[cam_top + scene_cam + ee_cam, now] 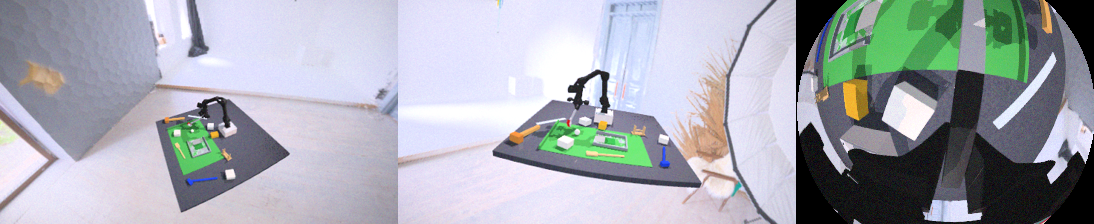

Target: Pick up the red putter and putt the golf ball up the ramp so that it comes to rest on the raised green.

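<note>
Right now my gripper tip is 12 cm short of the red putter. The rest, counted from my gripper tip: white golf ball 22 cm ahead, 10 cm below, 6 cm to the left; yellow cube 24 cm to the left, 10 cm below, 2 cm behind; white stick 20 cm to the right, 12 cm below, 5 cm ahead.
</note>
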